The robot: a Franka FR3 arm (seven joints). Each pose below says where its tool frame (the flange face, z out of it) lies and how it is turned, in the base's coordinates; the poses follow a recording.
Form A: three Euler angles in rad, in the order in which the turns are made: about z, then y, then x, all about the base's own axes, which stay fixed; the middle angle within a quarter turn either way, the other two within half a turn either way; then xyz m.
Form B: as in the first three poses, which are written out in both.
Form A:
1: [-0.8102 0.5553 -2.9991 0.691 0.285 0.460]
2: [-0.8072 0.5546 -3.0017 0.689 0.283 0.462]
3: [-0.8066 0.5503 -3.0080 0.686 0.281 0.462]
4: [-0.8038 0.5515 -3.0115 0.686 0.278 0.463]
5: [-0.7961 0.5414 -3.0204 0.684 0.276 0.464]
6: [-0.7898 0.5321 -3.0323 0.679 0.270 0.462]
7: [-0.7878 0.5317 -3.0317 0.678 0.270 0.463]
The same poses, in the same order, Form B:
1:
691 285 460
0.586 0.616 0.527
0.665 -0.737 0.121
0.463 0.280 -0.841

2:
689 283 462
0.588 0.614 0.527
0.665 -0.738 0.119
0.461 0.280 -0.842

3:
686 281 462
0.590 0.615 0.523
0.667 -0.736 0.114
0.455 0.282 -0.845

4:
686 278 463
0.591 0.613 0.524
0.667 -0.737 0.110
0.454 0.284 -0.845

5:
684 276 464
0.599 0.612 0.515
0.666 -0.739 0.104
0.444 0.281 -0.851

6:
679 270 462
0.607 0.612 0.507
0.667 -0.739 0.094
0.432 0.281 -0.857

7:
678 270 463
0.608 0.611 0.507
0.665 -0.741 0.095
0.433 0.280 -0.857

